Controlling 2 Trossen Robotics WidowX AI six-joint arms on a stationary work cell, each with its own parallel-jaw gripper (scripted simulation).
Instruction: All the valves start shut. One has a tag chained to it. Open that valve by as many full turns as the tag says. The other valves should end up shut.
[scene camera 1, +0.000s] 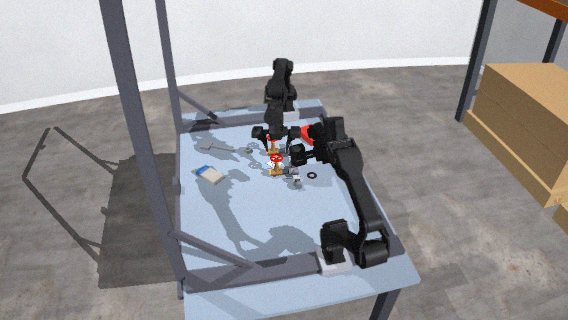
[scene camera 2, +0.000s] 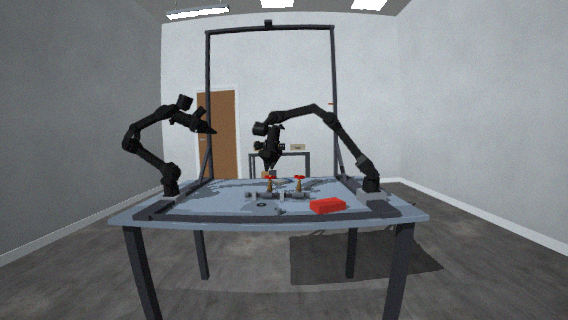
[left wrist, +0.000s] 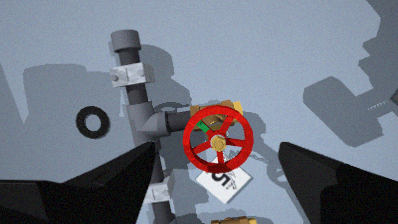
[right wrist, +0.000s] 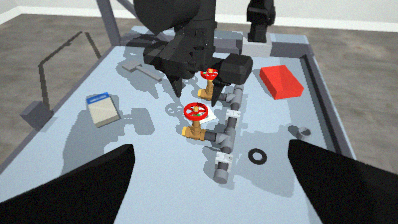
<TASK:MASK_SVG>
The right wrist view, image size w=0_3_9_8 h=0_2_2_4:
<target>left gripper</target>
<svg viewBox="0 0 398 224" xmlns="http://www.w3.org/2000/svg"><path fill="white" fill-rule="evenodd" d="M190 20L174 27L175 37L170 42L159 40L147 46L143 52L144 63L153 65L156 70L161 71L167 76L177 98L182 93L182 79L191 79L198 71L206 72L208 68L218 70L218 75L212 81L214 87L211 107L214 107L224 86L230 86L231 84L244 85L252 72L253 60L251 56L230 53L226 59L213 57L216 46L213 45L214 29L217 28L217 21L215 21L215 18Z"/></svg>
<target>right gripper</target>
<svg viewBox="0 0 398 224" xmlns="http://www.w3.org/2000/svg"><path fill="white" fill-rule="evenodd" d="M133 144L124 144L69 171L69 173L67 172L49 182L1 202L0 224L114 224L129 187L135 164ZM289 141L288 159L299 184L322 224L398 224L398 174L365 164L299 139L291 139Z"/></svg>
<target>red block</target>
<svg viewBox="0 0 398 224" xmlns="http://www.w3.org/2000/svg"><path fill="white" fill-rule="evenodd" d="M260 69L259 76L274 100L301 96L304 87L285 65L262 67Z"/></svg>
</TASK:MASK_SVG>
